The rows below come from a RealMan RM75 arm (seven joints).
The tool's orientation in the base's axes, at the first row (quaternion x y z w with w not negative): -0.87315 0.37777 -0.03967 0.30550
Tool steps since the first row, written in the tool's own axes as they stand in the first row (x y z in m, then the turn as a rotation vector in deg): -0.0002 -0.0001 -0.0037 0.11 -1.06 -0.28; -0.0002 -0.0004 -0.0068 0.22 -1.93 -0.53; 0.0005 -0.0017 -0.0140 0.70 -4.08 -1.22; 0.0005 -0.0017 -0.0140 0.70 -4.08 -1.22; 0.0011 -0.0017 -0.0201 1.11 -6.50 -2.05
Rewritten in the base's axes. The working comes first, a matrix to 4 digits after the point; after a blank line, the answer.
The tool's axes in the first row as the columns of a matrix, in the base's axes (used below as rounded here):
0.7114 -0.6355 0.3001
-0.6839 -0.5279 0.5035
-0.1615 -0.5635 -0.8102

-0.0012 -0.0017 0.0031 0.67 0.34 0.81; -0.0019 -0.0031 0.0058 1.22 0.60 1.48; -0.0028 -0.0065 0.0122 2.72 1.06 3.17; -0.0028 -0.0065 0.0122 2.72 1.06 3.17; -0.0042 -0.0100 0.0171 4.31 1.64 5.14
